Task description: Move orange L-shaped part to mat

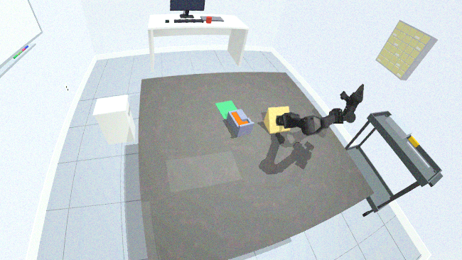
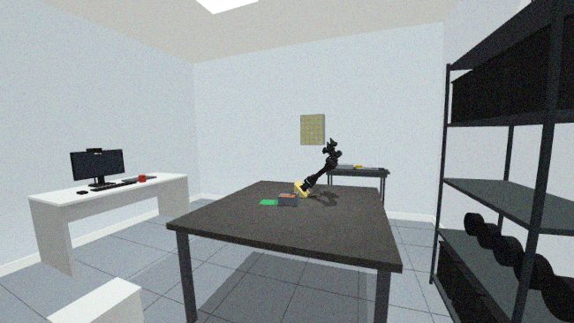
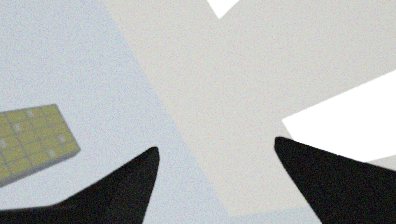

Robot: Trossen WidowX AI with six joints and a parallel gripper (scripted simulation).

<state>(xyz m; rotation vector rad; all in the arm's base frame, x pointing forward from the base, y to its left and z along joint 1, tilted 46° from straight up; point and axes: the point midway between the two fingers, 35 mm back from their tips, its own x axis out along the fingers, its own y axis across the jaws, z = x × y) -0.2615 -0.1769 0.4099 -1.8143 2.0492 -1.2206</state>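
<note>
Now: the orange L-shaped part 56 cm ahead of my gripper tip, 17 cm to the right of it and 43 cm below it. The rest, counted from my gripper tip: green mat: 59 cm ahead, 34 cm to the right, 50 cm below.
</note>
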